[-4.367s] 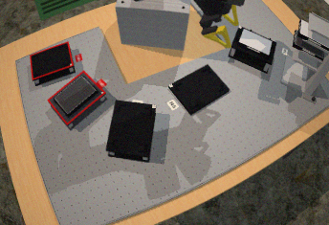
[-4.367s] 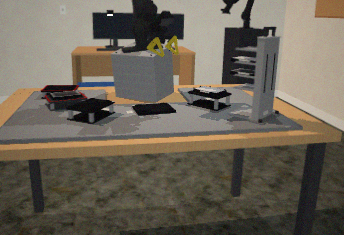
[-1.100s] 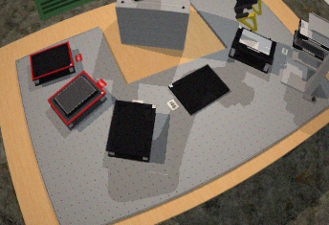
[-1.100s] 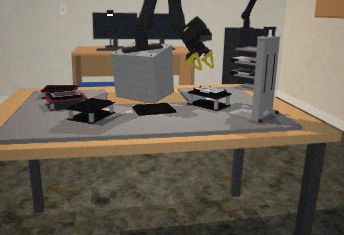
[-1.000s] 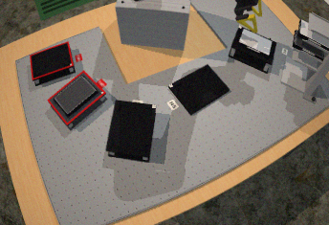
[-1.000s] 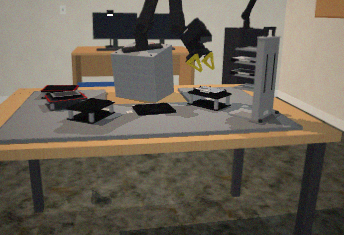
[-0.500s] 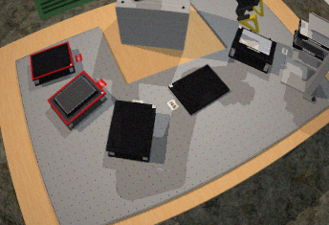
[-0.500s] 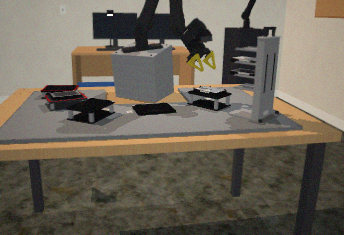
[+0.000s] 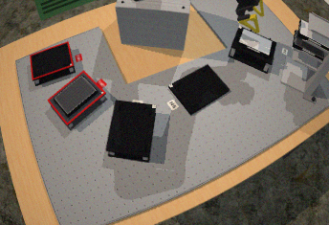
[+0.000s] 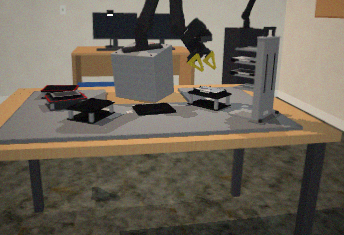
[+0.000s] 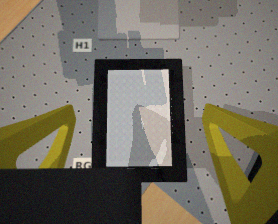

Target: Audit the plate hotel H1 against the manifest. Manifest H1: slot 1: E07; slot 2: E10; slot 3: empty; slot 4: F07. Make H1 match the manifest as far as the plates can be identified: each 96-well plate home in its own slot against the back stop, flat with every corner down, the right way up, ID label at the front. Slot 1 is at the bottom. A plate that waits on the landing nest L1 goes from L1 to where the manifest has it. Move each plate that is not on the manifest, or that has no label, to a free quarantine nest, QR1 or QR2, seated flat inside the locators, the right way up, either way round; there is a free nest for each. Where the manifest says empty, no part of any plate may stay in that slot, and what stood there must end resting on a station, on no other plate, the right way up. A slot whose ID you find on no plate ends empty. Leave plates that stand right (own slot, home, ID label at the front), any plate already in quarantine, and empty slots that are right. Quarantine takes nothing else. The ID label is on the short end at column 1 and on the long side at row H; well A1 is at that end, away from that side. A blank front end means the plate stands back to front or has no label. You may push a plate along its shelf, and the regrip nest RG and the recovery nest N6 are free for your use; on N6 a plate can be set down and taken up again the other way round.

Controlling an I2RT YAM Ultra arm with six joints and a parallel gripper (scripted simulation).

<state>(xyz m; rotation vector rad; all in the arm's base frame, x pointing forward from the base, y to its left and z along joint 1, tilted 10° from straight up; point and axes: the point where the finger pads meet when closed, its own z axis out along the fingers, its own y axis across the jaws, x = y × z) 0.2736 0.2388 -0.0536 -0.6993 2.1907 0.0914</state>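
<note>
Now: the A1 mark 110 mm below my hand, 80 mm behind it and 20 mm to the left of it. Also, from my hand: pale grey 96-well plate 170 mm ahead, 100 mm to the left, 60 mm above; then black regrip nest RG 110 mm below, 10 mm to the left, 10 mm ahead; then RG tag 170 mm below, 90 mm behind, 50 mm to the left.
</note>
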